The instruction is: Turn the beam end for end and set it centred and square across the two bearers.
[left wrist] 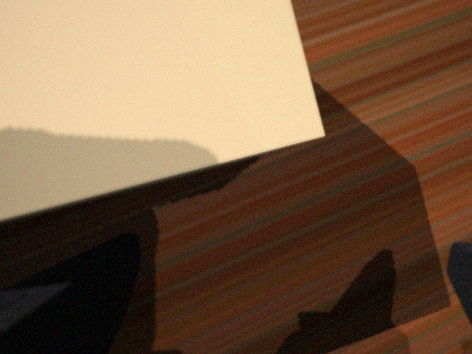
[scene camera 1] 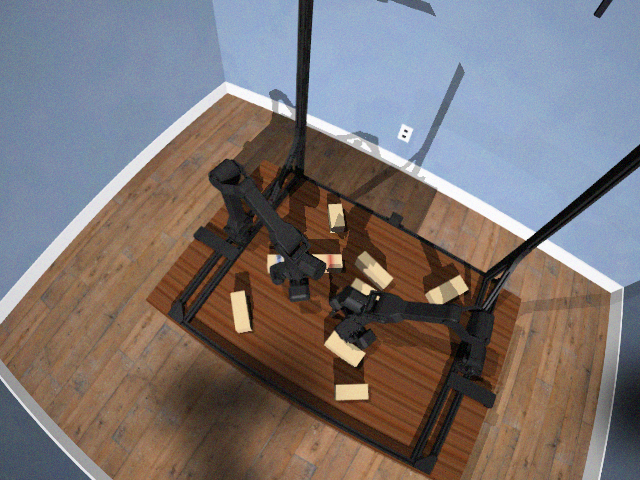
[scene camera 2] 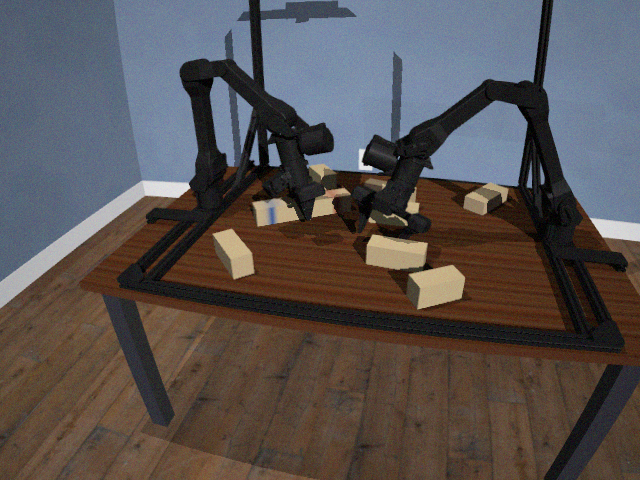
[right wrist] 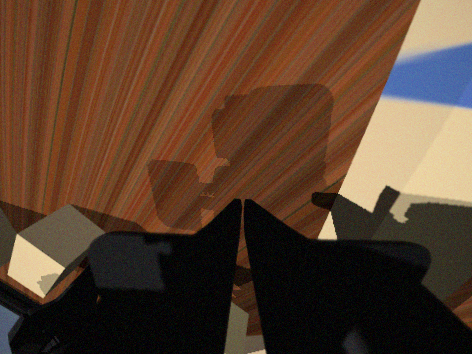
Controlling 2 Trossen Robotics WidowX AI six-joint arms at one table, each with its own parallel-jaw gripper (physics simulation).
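Frame: origin at the left arm's base, x ahead, y left, z up, level; centimetres.
Seen in the pictures: left gripper, between the fingertips: (left wrist: 291,252); right gripper, between the fingertips: (scene camera 1: 301,287) (scene camera 2: 308,220) (right wrist: 242,205); left arm's base, origin of its link: (scene camera 1: 465,363) (scene camera 2: 558,238); right arm's base, origin of its link: (scene camera 1: 240,236) (scene camera 2: 209,205).
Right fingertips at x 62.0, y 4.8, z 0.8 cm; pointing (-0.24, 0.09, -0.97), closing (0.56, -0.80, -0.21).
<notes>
Offsets run from my right fingertips to a thing's middle. "pt": to the spot under its first point.
The beam @(dz -0.4, dx +3.8, dy -8.0 cm) (scene camera 1: 331,260) (scene camera 2: 284,211) is a tan bar with a blue band near one end and a red mark near the other. It lies left of the table's middle, its centre hidden by my right arm. It also shows at the right edge of the right wrist view (right wrist: 385,151). My right gripper (scene camera 1: 299,291) (scene camera 2: 305,210) (right wrist: 242,205) is shut on nothing, fingertips together over bare table just in front of the beam. My left gripper (scene camera 1: 357,334) (scene camera 2: 390,215) (left wrist: 291,252) is open and empty, low over a tan block @(dz -0.4, dx -22.4, dy +10.8 cm) (scene camera 1: 343,349) (scene camera 2: 396,252) (left wrist: 182,70).
Several loose tan blocks lie on the table: one at the back @(pt dz +1.9, dx +3.4, dy -29.5 cm) (scene camera 1: 336,216), two near the middle (scene camera 1: 373,270) (scene camera 1: 363,286), one at the right (scene camera 1: 447,290), one at the left (scene camera 1: 241,311), one at the front @(pt dz +2.2, dx -30.7, dy +21.7 cm) (scene camera 1: 351,391). A black frame (scene camera 1: 199,290) rims the table.
</notes>
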